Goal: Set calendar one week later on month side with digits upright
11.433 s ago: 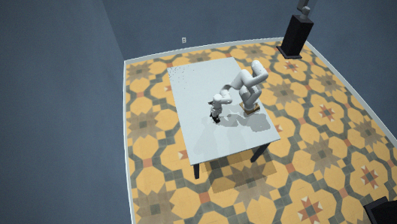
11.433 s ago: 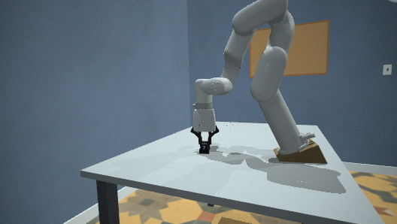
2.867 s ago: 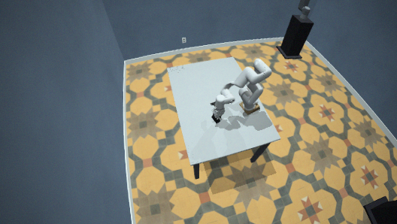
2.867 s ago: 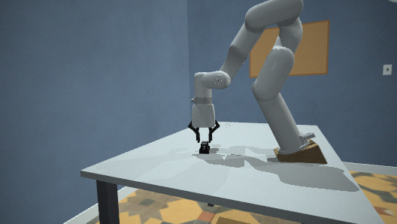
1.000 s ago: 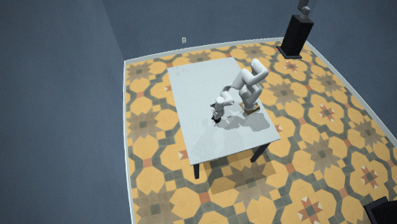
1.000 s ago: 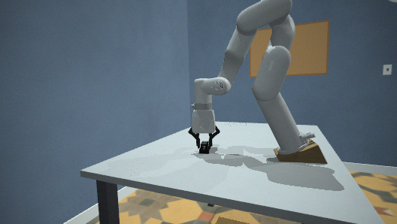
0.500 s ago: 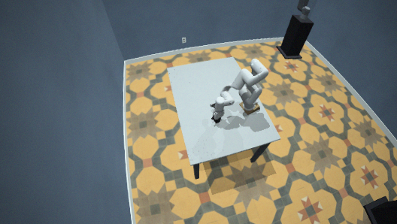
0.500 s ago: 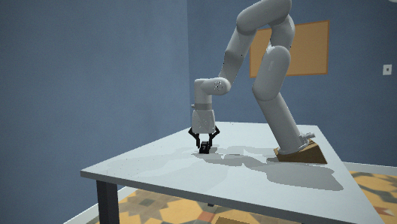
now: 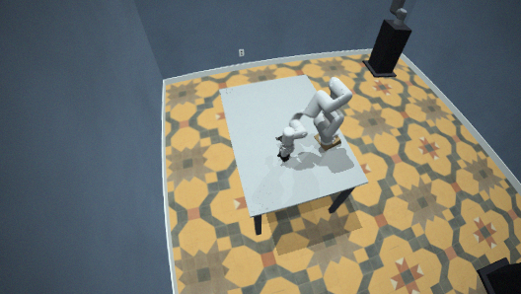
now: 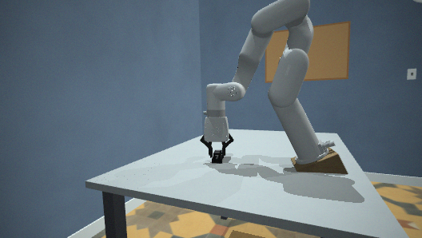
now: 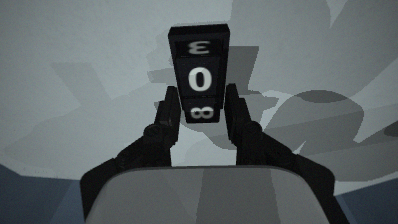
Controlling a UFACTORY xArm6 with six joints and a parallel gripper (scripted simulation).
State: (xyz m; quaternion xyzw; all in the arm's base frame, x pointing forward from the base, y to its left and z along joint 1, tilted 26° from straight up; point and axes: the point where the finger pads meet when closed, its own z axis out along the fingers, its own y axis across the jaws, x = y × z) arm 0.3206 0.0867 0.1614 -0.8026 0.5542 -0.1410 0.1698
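Right now the black calendar tray is 30 mm below my hand, 20 mm to the right of it and 10 mm ahead of it.
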